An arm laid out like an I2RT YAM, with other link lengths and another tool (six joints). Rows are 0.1 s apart.
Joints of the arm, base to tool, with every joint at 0 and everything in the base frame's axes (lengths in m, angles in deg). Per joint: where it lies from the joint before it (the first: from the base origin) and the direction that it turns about. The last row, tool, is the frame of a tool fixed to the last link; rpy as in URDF.
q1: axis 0 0 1 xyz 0 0 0.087
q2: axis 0 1 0 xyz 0.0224 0.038 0.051
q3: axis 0 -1 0 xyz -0.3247 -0.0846 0
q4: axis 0 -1 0 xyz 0.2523 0.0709 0.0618
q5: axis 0 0 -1 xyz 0.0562 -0.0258 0.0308
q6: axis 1 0 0 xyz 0.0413 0 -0.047
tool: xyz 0.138 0.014 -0.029 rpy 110.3 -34.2 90
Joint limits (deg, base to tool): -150..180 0..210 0..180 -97..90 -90..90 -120..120
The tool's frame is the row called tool.
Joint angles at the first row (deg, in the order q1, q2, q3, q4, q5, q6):
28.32 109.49 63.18 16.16 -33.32 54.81
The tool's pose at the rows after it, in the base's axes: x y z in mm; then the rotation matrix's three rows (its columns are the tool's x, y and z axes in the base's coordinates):
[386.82 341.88 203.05], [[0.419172 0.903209 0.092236], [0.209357 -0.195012 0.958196], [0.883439 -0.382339 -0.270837]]
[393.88 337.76 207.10], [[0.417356 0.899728 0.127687], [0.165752 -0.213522 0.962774], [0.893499 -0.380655 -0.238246]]
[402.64 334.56 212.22], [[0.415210 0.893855 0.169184], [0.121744 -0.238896 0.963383], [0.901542 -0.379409 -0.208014]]
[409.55 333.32 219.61], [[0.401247 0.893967 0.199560], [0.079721 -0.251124 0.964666], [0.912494 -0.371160 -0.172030]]
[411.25 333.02 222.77], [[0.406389 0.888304 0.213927], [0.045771 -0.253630 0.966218], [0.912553 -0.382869 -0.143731]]
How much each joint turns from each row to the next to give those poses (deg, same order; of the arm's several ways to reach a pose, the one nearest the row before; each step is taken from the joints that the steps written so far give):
-0.75 -1.29 -0.81 2.06 -0.15 1.57
-0.65 -0.11 -1.14 3.58 0.54 2.23
-0.46 0.00 -0.59 3.06 1.20 2.32
-0.26 0.00 -0.41 3.24 0.79 1.94
-0.05 0.03 -0.75 2.40 0.26 2.17

